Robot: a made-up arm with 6 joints. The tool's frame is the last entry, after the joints.
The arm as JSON. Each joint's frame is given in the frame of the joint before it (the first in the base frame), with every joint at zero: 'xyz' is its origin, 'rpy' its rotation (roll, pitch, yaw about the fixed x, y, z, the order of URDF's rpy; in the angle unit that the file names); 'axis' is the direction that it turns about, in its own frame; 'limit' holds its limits. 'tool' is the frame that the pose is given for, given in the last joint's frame.
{
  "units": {
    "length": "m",
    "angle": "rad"
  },
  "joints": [
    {
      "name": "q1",
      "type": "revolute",
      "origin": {
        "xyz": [
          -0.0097,
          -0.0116,
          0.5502
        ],
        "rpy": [
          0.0,
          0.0,
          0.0
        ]
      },
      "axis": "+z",
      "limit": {
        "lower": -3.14,
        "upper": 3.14
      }
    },
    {
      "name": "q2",
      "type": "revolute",
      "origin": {
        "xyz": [
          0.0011,
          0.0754,
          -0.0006
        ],
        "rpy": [
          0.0,
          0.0,
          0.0
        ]
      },
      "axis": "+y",
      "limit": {
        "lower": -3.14,
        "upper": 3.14
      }
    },
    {
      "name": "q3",
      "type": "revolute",
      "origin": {
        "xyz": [
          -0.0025,
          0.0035,
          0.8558
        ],
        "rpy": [
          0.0,
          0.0,
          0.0
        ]
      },
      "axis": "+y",
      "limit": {
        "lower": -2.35,
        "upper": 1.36
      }
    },
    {
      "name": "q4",
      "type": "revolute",
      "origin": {
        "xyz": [
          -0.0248,
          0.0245,
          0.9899
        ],
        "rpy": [
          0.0,
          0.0,
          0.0
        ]
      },
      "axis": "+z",
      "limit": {
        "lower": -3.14,
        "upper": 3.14
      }
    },
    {
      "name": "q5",
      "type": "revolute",
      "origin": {
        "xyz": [
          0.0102,
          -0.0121,
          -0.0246
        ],
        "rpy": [
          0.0,
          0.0,
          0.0
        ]
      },
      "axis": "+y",
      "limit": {
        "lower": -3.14,
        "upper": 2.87
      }
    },
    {
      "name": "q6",
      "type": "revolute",
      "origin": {
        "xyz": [
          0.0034,
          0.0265,
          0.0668
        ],
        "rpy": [
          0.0,
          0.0,
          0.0
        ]
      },
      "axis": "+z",
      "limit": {
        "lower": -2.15,
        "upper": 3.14
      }
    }
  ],
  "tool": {
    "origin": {
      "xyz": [
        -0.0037,
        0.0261,
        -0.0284
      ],
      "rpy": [
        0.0,
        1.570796,
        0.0
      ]
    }
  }
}
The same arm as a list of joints. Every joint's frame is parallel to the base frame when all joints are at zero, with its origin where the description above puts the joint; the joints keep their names.
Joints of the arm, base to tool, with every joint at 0 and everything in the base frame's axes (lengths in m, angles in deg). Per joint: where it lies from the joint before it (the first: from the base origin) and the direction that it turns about. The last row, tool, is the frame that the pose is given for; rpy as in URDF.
q1: origin -0.0097 -0.0116 0.5502 axis +z
q2: origin 0.0011 0.0754 -0.0006 axis +y
q3: origin -0.0025 0.0035 0.8558 axis +y
q4: origin -0.0248 0.0245 0.9899 axis +z
q5: origin 0.0102 -0.0121 -0.0246 axis +y
q6: origin 0.0034 0.0265 0.0668 axis +z
tool: origin -0.0037 0.0261 -0.0284 rpy 0 90 0
Joint limits (deg, base to tool): -179.91..179.91 -179.91..179.91 -134.65..77.92 -179.91..179.91 -179.91..164.44 -123.19..179.91

